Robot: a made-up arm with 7 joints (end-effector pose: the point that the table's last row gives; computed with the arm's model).
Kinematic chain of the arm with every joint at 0, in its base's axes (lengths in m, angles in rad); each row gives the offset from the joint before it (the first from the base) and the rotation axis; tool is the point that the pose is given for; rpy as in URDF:
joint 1: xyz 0 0 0.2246 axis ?
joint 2: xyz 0 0 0 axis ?
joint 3: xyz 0 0 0.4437 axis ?
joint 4: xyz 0.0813 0 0 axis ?
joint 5: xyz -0.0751 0 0.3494 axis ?
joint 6: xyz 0 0 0 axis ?
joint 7: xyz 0.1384 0 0 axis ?
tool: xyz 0 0 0 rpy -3.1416 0 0
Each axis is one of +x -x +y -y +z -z.
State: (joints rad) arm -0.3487 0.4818 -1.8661 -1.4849 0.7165 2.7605 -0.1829
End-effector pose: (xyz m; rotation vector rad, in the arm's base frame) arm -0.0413 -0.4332 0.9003 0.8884 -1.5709 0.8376
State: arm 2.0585 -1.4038 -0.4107 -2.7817 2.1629 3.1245 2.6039
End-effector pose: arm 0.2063 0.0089 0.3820 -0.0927 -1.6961 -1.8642
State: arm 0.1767 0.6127 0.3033 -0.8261 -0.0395 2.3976 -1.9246
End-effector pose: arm 0.6989 0.2159 0.7827 0.9935 2.1463 1.0286
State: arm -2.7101 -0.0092 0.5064 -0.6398 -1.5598 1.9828 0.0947
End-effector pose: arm -0.1284 -0.2753 1.0977 0.1329 -1.2794 -0.8211
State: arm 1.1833 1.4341 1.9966 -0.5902 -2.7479 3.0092 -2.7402
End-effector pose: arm 0.0031 0.7426 0.5048 -1.1965 0.6825 1.0055
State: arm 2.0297 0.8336 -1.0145 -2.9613 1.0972 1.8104 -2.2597
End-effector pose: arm 0.1816 0.1594 0.1318 -1.4533 -1.9378 0.9842
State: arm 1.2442 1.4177 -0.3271 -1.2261 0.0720 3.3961 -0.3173
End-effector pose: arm 0.3527 0.7057 0.0543 -2.0109 -1.9955 -1.2305
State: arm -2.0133 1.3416 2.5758 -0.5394 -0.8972 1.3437 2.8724
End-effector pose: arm -0.1930 -0.8086 0.6456 0.5191 1.7025 0.5232
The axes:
joint 1: +z
joint 2: +y
joint 3: +z
joint 4: -y
joint 5: +z
joint 6: -y
joint 7: -z

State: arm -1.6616 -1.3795 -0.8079 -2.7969 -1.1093 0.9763 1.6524
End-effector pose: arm -0.2473 0.0160 0.3667 -0.7243 -2.6943 -0.8274
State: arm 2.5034 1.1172 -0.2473 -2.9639 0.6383 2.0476 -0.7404
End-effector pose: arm -0.0321 0.1576 -0.0184 0.9381 1.1737 -1.1585
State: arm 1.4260 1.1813 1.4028 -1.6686 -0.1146 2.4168 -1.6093
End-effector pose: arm -0.4452 0.6351 0.3716 0.8755 -1.8472 0.1923
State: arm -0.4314 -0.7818 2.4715 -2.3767 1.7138 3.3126 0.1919
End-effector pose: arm -0.1451 0.4206 0.2674 -2.6627 -0.4050 -0.7159
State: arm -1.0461 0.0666 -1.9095 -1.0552 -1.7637 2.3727 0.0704
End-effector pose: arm -0.3919 -0.2187 0.9388 0.3429 -1.1349 -1.7609
